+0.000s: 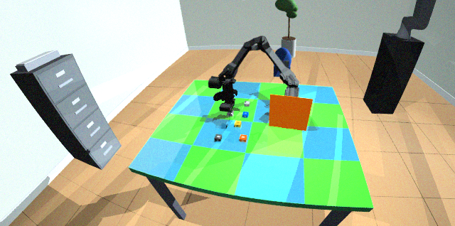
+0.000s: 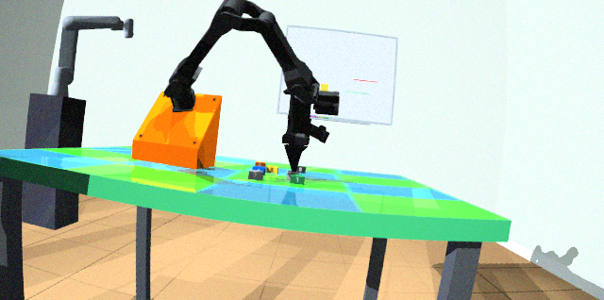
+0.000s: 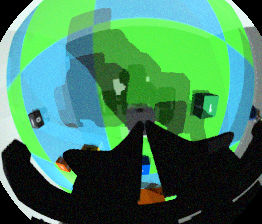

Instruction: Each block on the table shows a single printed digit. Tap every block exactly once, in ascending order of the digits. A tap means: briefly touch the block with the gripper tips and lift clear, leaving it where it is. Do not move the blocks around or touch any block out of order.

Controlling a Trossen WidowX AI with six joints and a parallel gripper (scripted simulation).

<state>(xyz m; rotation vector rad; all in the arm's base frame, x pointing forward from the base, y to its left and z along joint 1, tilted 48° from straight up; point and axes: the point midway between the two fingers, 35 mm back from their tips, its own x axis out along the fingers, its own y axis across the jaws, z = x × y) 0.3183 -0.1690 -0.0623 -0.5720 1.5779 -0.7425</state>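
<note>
The orange block lies 110 mm behind my gripper tip, 200 mm to the left of it and 10 mm below it. Round my gripper tip: green block (10 mm ahead, 100 mm to the right, 10 mm below); blue block (90 mm behind, 10 mm to the left, 10 mm below); yellow block (60 mm behind, 90 mm to the left, 10 mm below).
</note>
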